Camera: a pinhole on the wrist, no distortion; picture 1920 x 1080 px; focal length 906.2 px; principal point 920.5 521.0 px. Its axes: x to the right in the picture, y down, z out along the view. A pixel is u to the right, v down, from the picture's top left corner.
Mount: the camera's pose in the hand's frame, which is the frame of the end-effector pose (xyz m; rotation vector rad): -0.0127 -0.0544 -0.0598 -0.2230 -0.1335 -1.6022
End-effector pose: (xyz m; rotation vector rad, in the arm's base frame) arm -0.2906 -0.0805 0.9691 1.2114 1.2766 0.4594
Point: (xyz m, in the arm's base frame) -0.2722 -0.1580 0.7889
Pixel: outside the picture
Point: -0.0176 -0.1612 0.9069
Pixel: 959 618
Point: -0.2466 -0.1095 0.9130
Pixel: 1044 684
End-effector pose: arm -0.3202 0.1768 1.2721 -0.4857 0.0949 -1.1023
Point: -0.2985 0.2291 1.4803
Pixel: 1116 510
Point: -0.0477 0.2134 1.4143
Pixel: 465 800
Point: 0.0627 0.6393 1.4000
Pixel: 294 112
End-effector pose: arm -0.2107 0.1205 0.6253 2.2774 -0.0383 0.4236
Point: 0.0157 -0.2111 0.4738
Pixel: 862 731
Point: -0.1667 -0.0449 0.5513
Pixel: 743 507
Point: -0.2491 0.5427 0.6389
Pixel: behind the camera
